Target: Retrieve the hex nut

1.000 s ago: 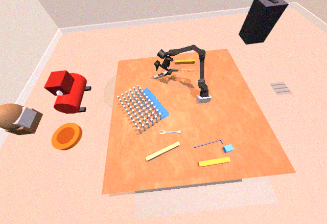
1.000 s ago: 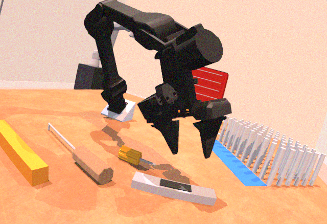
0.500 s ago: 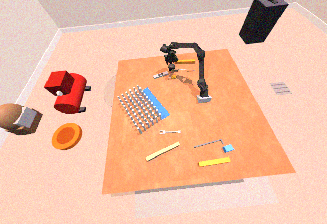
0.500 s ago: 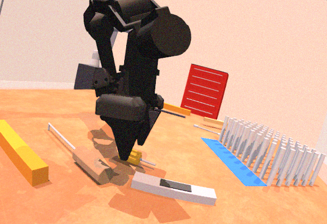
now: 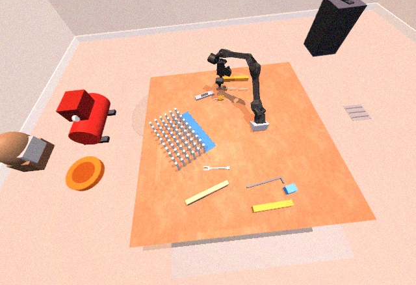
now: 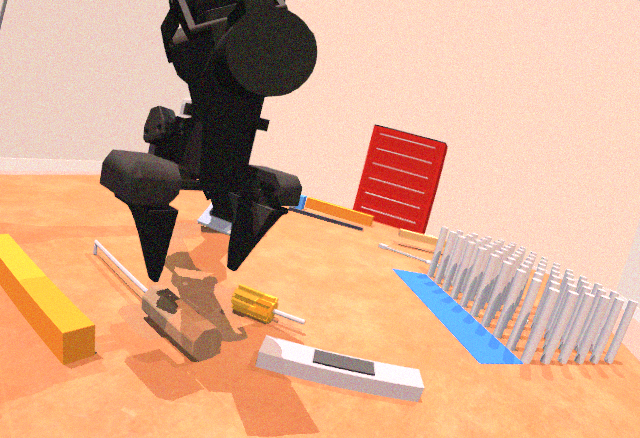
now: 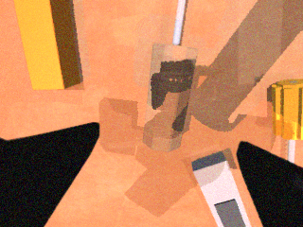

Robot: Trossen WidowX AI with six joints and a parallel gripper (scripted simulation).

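The wooden-handled tool is 11 cm behind my gripper tip, 3 cm to the left of it and 6 cm below it. From my gripper tip the other things lie so: hex nut: 39 cm ahead, 42 cm to the left, 7 cm below; then blue taped strip: 24 cm ahead, 38 cm to the left, 7 cm below; then yellow-handled screwdriver: 2 cm ahead, 11 cm to the left, 6 cm below.
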